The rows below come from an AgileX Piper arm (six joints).
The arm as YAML. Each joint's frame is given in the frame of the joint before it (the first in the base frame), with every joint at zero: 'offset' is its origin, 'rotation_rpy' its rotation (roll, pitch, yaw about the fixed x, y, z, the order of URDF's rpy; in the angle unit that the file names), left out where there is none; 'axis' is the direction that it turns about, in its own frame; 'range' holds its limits. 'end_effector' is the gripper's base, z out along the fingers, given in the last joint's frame.
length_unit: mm
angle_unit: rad
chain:
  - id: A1
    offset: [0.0, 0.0, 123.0]
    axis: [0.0, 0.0, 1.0]
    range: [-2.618, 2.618]
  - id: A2
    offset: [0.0, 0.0, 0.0]
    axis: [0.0, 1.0, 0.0]
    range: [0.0, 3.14]
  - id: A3
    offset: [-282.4, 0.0, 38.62]
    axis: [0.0, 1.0, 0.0]
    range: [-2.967, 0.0]
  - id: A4
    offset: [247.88, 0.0, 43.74]
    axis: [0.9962, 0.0, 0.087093]
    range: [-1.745, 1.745]
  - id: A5
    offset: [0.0, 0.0, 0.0]
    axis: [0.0, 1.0, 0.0]
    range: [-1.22, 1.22]
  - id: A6
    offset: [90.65, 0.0, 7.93]
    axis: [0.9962, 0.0, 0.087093]
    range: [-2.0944, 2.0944]
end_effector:
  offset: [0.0, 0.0, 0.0]
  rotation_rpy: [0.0, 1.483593, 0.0]
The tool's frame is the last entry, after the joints.
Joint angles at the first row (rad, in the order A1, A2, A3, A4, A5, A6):
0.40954 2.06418 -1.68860 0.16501 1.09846 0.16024
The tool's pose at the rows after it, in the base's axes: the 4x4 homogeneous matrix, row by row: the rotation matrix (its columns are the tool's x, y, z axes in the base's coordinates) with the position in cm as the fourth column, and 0 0 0 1 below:
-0.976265, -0.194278, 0.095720, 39.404; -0.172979, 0.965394, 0.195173, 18.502; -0.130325, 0.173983, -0.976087, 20.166; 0, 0, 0, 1
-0.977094, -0.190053, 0.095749, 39.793; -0.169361, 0.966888, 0.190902, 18.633; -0.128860, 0.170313, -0.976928, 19.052; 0, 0, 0, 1
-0.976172, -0.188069, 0.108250, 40.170; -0.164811, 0.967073, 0.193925, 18.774; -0.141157, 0.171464, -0.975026, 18.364; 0, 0, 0, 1
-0.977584, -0.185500, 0.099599, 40.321; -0.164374, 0.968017, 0.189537, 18.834; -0.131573, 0.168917, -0.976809, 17.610; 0, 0, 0, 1
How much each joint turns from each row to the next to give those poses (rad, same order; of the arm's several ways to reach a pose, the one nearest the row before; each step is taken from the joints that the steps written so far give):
-0.00001 0.03181 -0.00228 -0.00541 -0.00829 -0.00001
0.00002 0.02620 0.00001 -0.00243 -0.02440 0.00144
-0.00001 0.01781 -0.00218 0.00001 -0.02838 -0.00002
0.00000 0.01721 0.00003 0.00000 -0.00725 0.00000

